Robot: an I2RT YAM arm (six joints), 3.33 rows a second.
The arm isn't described. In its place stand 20 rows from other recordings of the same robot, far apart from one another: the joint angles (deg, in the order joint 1, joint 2, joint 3, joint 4, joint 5, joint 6), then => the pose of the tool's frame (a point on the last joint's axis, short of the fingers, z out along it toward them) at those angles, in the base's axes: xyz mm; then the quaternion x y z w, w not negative.
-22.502, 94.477, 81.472, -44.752, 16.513, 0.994 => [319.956, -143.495, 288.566, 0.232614, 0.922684, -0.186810, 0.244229]
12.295, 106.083, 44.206, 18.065, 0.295, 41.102 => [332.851, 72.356, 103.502, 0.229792, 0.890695, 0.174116, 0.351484]
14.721, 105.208, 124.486, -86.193, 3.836, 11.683 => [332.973, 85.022, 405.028, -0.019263, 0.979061, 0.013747, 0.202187]
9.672, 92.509, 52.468, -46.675, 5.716, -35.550 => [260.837, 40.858, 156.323, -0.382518, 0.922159, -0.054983, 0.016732]
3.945, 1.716, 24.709, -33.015, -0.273, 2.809 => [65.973, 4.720, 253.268, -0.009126, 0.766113, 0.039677, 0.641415]
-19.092, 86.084, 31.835, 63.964, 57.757, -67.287 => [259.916, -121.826, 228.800, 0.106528, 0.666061, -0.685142, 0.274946]
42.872, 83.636, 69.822, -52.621, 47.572, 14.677 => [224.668, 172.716, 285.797, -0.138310, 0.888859, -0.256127, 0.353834]
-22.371, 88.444, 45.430, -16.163, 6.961, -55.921 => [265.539, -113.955, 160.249, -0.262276, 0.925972, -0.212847, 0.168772]
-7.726, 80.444, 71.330, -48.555, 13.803, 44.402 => [281.913, -46.818, 302.533, 0.448998, 0.841835, -0.022591, 0.298670]
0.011, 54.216, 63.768, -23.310, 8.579, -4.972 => [203.345, -5.271, 401.519, 0.012026, 0.785771, -0.085430, 0.612472]
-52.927, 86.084, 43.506, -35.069, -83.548, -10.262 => [172.700, -169.893, 179.107, 0.202958, 0.716723, 0.522117, 0.415342]
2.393, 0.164, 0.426, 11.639, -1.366, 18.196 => [107.826, 5.356, 197.976, 0.077430, 0.625239, 0.146164, 0.762704]
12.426, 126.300, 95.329, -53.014, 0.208, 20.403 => [418.707, 92.126, 142.638, 0.069555, 0.996196, 0.013087, 0.050840]
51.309, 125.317, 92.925, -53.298, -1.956, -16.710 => [261.523, 328.484, 139.063, -0.559385, 0.827879, 0.027465, 0.030825]
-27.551, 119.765, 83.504, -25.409, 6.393, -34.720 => [384.729, -205.183, 149.865, -0.046907, 0.967046, -0.172613, 0.181182]
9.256, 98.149, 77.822, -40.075, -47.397, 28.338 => [347.602, 83.198, 260.695, 0.045498, 0.890069, 0.443229, 0.096205]
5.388, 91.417, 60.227, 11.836, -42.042, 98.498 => [358.111, 57.722, 268.583, 0.410332, 0.674305, 0.605381, 0.102249]
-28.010, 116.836, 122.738, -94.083, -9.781, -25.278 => [338.483, -173.200, 324.916, 0.022396, 0.995983, 0.069097, 0.052362]
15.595, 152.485, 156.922, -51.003, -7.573, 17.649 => [546.695, 157.460, 234.876, -0.007817, 0.927284, 0.164404, 0.336236]
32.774, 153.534, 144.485, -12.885, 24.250, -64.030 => [517.843, 316.005, 212.111, -0.527860, 0.625821, -0.315039, 0.480064]
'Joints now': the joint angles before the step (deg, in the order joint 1, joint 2, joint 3, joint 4, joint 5, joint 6). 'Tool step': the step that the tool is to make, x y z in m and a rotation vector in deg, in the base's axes. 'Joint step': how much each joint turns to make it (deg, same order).
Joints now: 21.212 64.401 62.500 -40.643 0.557 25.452
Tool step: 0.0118 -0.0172 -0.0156 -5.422 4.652 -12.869
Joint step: -3.527 2.994 0.027 -3.611 9.066 4.234
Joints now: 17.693 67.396 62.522 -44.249 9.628 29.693
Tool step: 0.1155 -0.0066 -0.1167 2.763 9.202 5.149
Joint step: -7.985 29.938 1.001 21.089 -11.785 -7.547
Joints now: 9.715 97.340 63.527 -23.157 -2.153 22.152
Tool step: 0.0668 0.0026 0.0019 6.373 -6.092 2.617
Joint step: -1.786 11.986 13.517 5.443 -6.925 -0.345
